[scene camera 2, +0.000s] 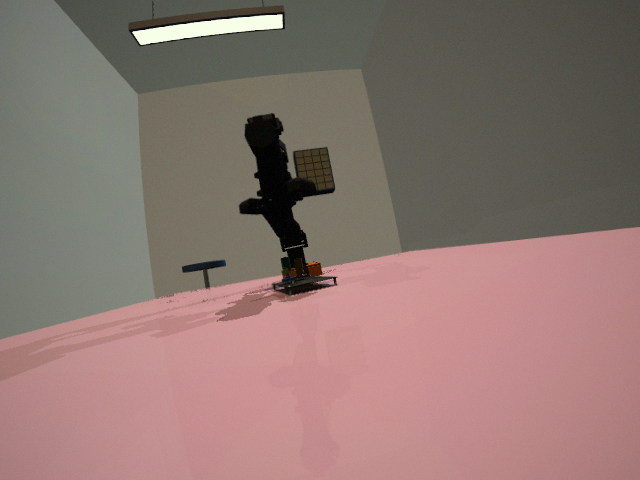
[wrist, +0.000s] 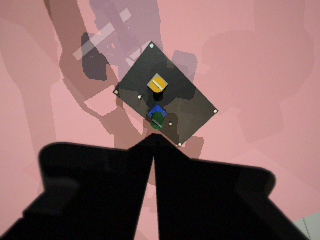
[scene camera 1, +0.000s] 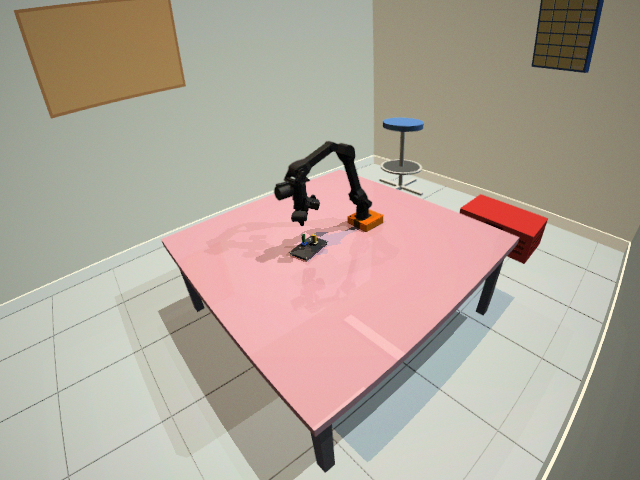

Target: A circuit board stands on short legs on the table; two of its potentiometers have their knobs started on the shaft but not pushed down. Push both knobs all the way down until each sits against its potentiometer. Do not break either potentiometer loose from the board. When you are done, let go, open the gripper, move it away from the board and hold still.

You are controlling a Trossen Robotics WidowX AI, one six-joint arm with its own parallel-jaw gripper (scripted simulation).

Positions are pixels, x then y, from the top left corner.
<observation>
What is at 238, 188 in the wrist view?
My gripper.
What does my gripper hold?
Nothing.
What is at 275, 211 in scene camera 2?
My gripper.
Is my gripper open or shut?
Shut.
</observation>
